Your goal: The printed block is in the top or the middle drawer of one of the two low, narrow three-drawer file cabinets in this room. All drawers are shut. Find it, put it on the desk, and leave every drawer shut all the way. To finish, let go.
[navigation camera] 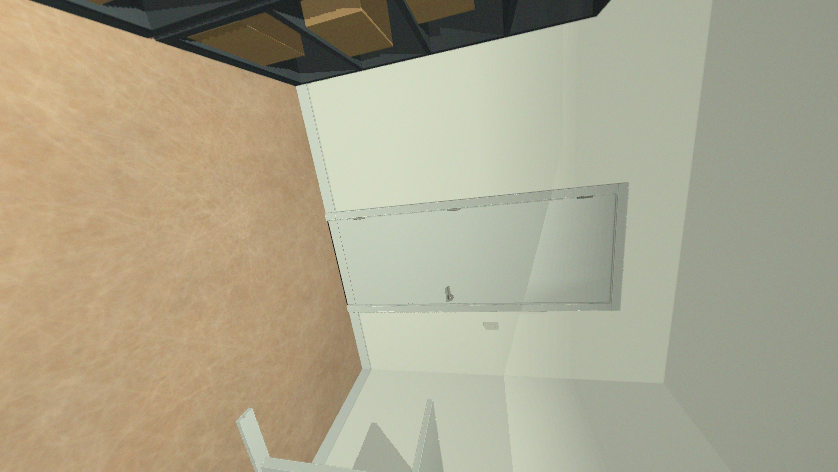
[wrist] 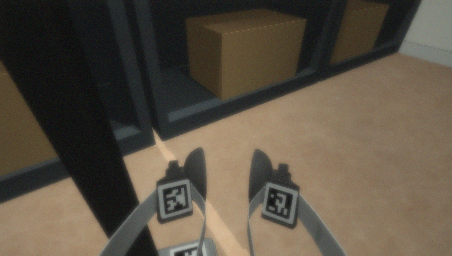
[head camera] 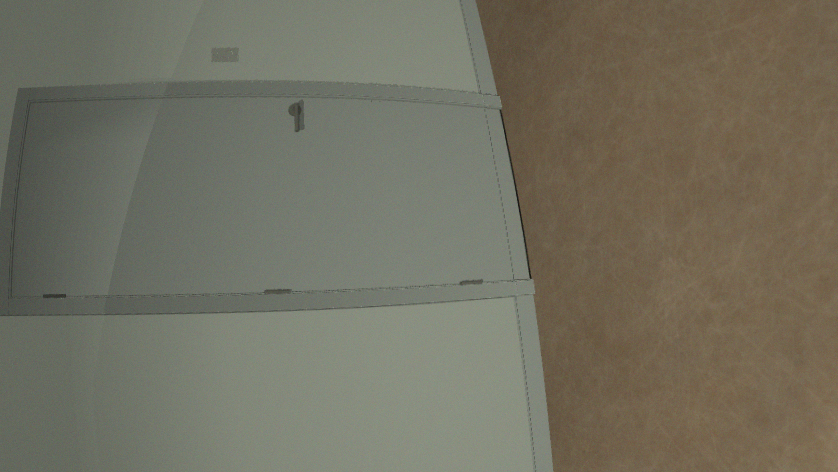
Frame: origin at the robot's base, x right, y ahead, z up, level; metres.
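Where they show: gripper, between the fingertips: [wrist: 228, 167].
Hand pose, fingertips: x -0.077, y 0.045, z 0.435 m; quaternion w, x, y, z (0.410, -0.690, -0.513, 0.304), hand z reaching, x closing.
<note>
After its pixels a point has its place.
My gripper [wrist: 228, 167] @(x -0.077, y 0.045, z 0.435 m) is open in the wrist view, its two fingertips apart with floor showing between them. Part of a pale desk [navigation camera: 253, 436] @(x 0.844, y 1.230, z 0.025 m) shows at the bottom of the navigation view, which is turned sideways: a foot, a leg and the edge of the top near the wall. The printed block does not show in these views. Neither of the two three-drawer file cabinets shows, so the state of their drawers cannot be seen.
A dark shelf unit [navigation camera: 275, 75] [wrist: 200, 117] with brown boxes [navigation camera: 351, 35] [wrist: 260, 60] stands on the floor ahead of the gripper. A shut grey door [head camera: 263, 193] @(x 0.018, y 2.143, z 1.053 m) [navigation camera: 469, 252] @(x -0.005, y 2.135, z 1.105 m) is in the wall. A black post [wrist: 75, 110] crosses the wrist view's left side.
</note>
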